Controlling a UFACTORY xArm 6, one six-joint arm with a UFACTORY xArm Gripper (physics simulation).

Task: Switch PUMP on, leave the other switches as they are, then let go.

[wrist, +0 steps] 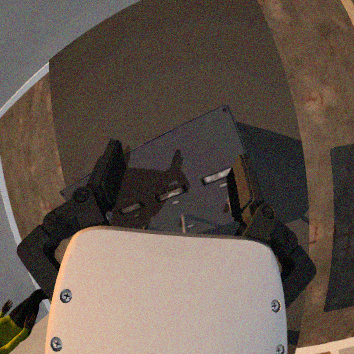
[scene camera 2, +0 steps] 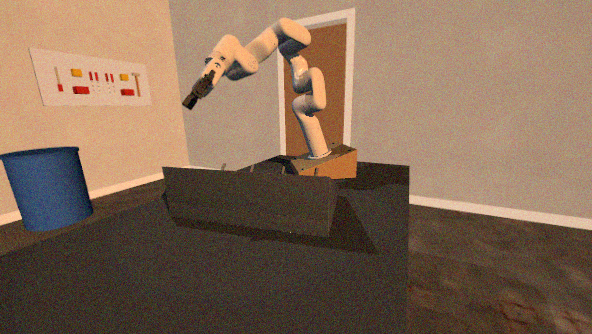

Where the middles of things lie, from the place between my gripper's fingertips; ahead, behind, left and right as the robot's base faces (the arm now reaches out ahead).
Right now my hand is 270 mm above the dark switch panel (scene camera 2: 302,204), 170 mm to the right of it and 60 mm past it.
